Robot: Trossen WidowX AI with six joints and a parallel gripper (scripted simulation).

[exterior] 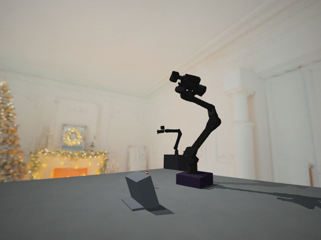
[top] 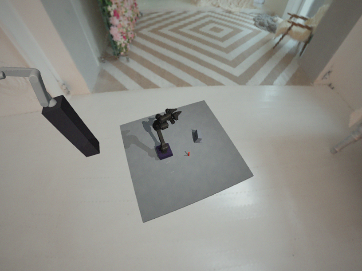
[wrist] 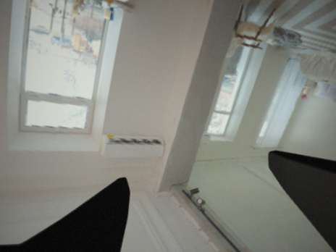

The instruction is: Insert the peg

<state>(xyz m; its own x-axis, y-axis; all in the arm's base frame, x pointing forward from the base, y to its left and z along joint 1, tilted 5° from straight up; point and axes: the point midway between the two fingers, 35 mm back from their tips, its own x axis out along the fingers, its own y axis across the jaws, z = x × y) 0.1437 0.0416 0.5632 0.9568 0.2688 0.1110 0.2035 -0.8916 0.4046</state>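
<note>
Right now the round red peg is 40 mm ahead of my gripper tip, 180 mm to the right of it and 560 mm below it. The rest, counted from my gripper tip: grey sloped panel: 230 mm ahead, 10 mm to the left, 570 mm below.
</note>
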